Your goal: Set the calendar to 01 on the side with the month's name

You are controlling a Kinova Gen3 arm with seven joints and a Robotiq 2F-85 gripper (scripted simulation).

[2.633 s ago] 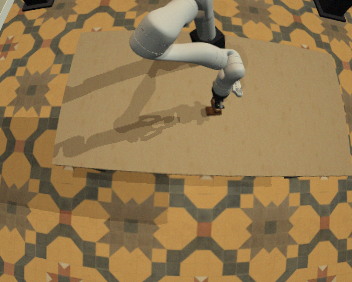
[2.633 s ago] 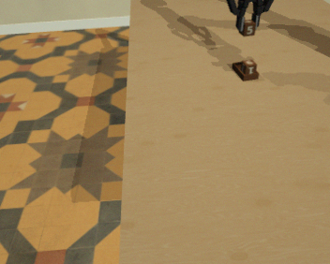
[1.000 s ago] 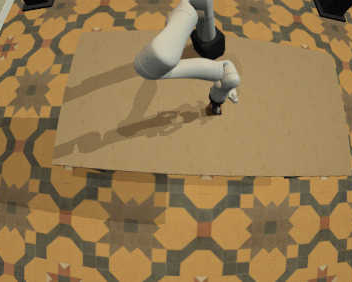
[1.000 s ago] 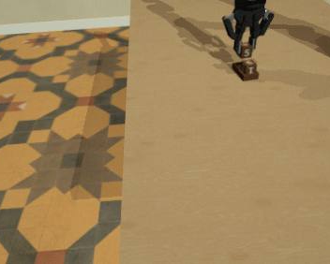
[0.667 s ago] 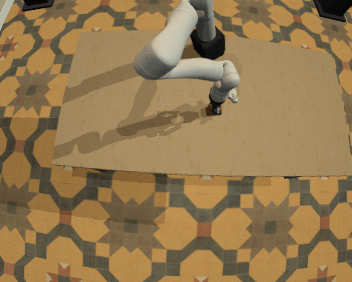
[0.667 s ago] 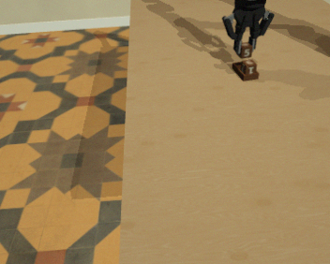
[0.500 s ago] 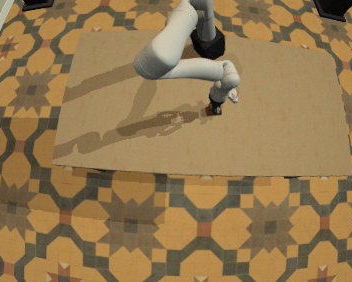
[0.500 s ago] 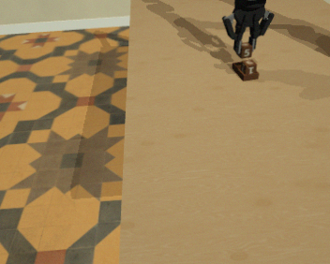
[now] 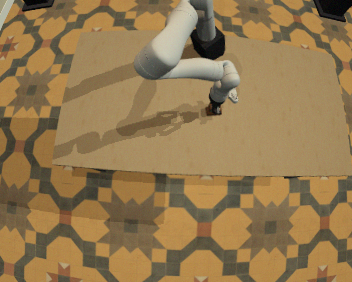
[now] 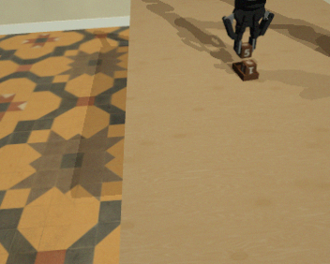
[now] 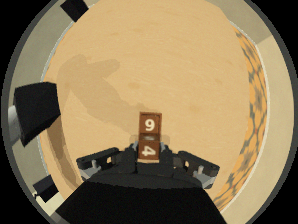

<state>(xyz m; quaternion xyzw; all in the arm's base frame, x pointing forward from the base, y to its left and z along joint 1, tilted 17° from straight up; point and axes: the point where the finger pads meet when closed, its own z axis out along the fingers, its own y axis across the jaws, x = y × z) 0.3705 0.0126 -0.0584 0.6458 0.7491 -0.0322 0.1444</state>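
My hand is 7 cm above the tray and 2 cm to the right of it.
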